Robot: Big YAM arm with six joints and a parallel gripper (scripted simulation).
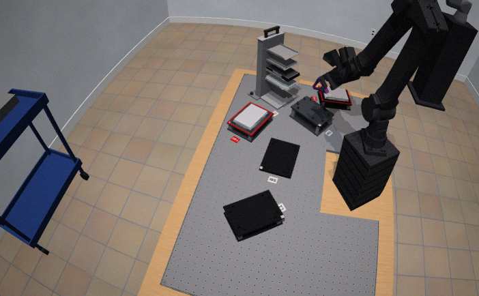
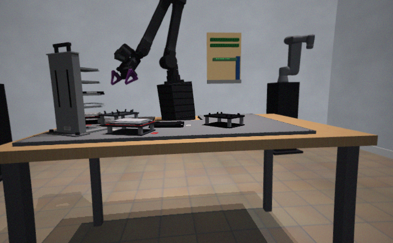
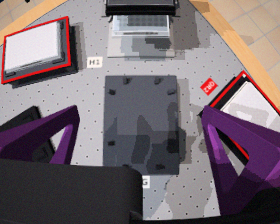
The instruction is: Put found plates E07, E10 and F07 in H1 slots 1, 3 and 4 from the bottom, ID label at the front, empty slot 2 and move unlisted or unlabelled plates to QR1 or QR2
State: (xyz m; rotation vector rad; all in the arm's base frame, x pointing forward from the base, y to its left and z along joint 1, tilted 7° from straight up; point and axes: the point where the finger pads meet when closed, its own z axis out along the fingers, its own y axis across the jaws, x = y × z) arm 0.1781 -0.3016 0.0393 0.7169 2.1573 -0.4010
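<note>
The dark plate is 16 cm ahead of my hand, 12 cm to the right of it and 5 cm below it. The rest, counted from my hand: RG label (7 cm behind, 6 cm to the left, 22 cm below); QR2 label (1 cm behind, 17 cm to the right, 22 cm below); regrip nest (1 cm ahead, 1 cm to the right, 16 cm below).
</note>
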